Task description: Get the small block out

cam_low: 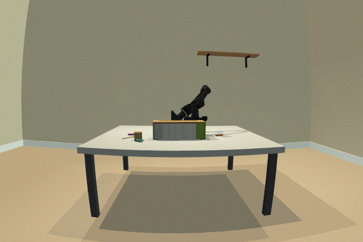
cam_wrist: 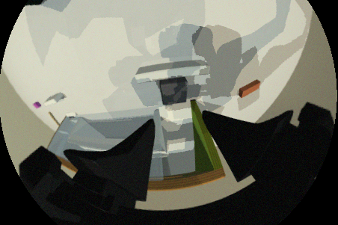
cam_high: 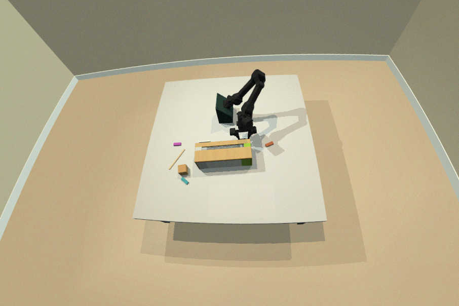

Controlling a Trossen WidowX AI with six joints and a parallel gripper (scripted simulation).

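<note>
Right now my gripper tip is 4 cm above the dark grey block and 2 cm past it. The rest, counted from my gripper tip: tan cube 45 cm to the right, 17 cm ahead, 3 cm below; then thin stick 52 cm to the right, 7 cm ahead, 5 cm below; then box 15 cm to the right, 6 cm ahead, 1 cm above.
</note>
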